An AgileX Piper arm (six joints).
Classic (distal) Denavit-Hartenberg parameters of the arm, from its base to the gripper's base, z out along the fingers. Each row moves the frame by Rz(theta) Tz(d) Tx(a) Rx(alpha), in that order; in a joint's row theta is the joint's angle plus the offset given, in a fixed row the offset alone. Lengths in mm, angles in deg.
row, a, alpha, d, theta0
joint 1, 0, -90, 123, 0
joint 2, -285, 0, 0, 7.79
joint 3, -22, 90, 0, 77.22
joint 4, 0, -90, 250.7, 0
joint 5, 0, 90, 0, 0
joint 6, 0, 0, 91, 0
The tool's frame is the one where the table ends.
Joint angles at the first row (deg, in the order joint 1, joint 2, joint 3, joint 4, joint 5, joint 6):
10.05 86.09 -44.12 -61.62 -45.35 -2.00
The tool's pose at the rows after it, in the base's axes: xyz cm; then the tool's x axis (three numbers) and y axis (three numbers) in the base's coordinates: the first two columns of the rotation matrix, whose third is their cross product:
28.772, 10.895, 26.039, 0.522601, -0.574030, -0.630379, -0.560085, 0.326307, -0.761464
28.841, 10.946, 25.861, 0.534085, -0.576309, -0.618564, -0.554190, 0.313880, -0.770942
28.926, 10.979, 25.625, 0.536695, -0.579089, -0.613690, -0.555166, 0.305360, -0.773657
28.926, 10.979, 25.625, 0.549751, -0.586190, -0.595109, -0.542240, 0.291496, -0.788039
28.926, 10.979, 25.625, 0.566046, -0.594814, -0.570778, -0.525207, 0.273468, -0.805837
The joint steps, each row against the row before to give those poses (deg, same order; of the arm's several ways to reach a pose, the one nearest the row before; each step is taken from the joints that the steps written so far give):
0.00 0.00 0.00 0.00 -0.13 -3.06
-0.01 0.42 0.00 0.00 -0.40 -1.19
0.01 0.44 0.00 -0.14 -0.10 -0.54
0.00 0.00 0.00 0.00 0.00 -1.36
0.00 0.00 0.00 0.00 0.00 -1.75

